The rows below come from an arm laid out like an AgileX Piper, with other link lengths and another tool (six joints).
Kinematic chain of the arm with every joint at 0, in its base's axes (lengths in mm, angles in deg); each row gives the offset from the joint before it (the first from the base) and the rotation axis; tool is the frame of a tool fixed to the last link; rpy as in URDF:
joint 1: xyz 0 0 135.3 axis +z
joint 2: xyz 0 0 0 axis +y
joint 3: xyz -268.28 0 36.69 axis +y
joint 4: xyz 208.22 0 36.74 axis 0.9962 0 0.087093
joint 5: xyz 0 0 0 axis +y
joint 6: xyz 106.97 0 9.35 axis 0.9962 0 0.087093
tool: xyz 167.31 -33 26.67 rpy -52.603 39.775 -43.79
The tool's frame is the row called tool.
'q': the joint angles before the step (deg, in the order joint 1, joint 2, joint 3, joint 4, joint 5, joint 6). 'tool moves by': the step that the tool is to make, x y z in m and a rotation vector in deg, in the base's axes. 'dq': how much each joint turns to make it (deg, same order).
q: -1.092 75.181 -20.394 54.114 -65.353 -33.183
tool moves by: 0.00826 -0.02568 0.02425 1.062 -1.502 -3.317
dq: -6.593 0.600 -9.252 0.650 6.761 -4.597
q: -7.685 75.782 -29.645 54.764 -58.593 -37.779
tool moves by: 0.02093 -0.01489 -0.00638 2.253 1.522 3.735
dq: -8.905 1.287 -3.344 -9.684 10.912 4.910
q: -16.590 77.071 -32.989 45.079 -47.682 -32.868
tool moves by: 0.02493 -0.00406 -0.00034 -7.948 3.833 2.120
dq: -2.536 7.432 -0.124 -11.159 -6.287 2.477
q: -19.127 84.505 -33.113 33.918 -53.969 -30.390
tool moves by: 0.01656 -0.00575 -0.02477 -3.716 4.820 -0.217
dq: -0.456 7.969 -0.026 -2.979 -5.927 -0.848
